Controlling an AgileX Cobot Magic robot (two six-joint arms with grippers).
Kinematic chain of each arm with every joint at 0, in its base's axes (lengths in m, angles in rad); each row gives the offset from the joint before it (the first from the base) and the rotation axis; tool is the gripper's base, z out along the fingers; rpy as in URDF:
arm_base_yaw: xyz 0 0 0.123 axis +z
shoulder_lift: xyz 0 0 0 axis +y
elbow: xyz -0.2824 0 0.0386 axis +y
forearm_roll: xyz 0.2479 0 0.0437 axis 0.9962 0 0.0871
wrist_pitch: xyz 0 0 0 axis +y
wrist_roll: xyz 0.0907 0 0.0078 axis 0.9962 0 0.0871
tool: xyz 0 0 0 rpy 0 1.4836 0
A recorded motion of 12 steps. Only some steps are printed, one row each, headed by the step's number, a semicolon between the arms.
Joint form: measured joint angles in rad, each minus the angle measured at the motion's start. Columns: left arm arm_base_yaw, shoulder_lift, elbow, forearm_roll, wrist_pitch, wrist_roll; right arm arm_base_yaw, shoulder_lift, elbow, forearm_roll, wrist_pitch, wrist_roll.
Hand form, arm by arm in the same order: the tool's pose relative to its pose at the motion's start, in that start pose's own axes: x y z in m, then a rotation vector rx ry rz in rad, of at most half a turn. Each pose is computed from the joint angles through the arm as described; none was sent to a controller.
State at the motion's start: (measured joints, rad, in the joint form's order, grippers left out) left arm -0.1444 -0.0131 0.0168 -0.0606 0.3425 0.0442; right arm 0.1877 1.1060 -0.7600 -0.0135 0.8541 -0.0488
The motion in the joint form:
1: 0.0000 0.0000 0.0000 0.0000 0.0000 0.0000; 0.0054 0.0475 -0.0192 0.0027 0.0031 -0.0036
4: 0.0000 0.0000 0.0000 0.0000 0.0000 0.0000; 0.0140 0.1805 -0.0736 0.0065 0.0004 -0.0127
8: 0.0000 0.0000 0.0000 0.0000 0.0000 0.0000; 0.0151 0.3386 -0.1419 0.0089 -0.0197 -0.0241
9: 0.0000 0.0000 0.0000 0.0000 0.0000 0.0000; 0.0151 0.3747 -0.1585 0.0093 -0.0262 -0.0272
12: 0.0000 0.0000 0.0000 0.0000 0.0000 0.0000; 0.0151 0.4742 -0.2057 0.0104 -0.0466 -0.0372
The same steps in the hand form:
1: 0.0000 0.0000 0.0000 0.0000 0.0000 0.0000; -0.0063 0.0010 0.0077 -0.0062 0.0311 -0.0070
4: 0.0000 0.0000 0.0000 0.0000 0.0000 0.0000; -0.0236 0.0026 0.0315 -0.0170 0.1064 -0.0221
8: 0.0000 0.0000 0.0000 0.0000 0.0000 0.0000; -0.0431 0.0028 0.0636 -0.0240 0.1757 -0.0336
9: 0.0000 0.0000 0.0000 0.0000 0.0000 0.0000; -0.0474 0.0027 0.0715 -0.0254 0.1887 -0.0365
12: 0.0000 0.0000 0.0000 0.0000 0.0000 0.0000; -0.0586 0.0027 0.0943 -0.0292 0.2203 -0.0460

